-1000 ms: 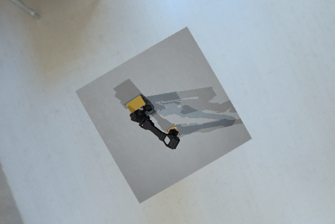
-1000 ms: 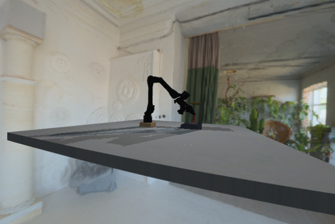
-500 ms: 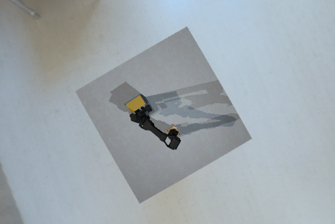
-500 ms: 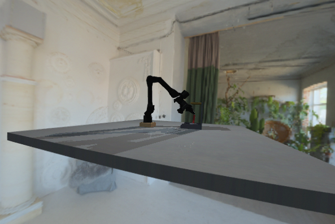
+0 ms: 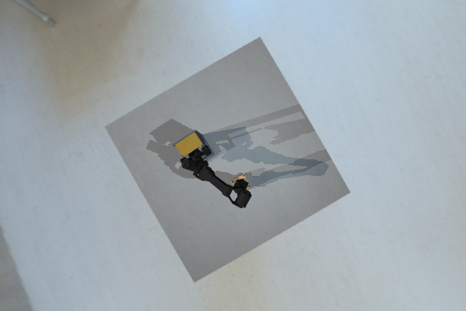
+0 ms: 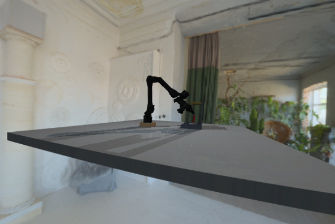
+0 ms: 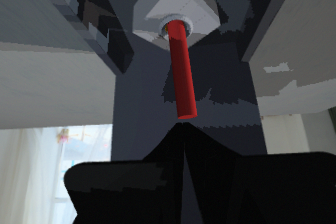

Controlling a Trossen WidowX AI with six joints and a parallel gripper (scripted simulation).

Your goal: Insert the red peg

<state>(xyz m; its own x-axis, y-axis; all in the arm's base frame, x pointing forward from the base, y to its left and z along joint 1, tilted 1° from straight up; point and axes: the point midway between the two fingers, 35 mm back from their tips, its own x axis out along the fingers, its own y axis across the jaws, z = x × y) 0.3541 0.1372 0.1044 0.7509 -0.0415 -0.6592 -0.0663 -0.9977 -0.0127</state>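
The red peg is 50 mm below my gripper tip. The rest, counted from my gripper tip: yellow roof 10 mm ahead, 90 mm above; back wall 60 mm ahead, 10 mm below.
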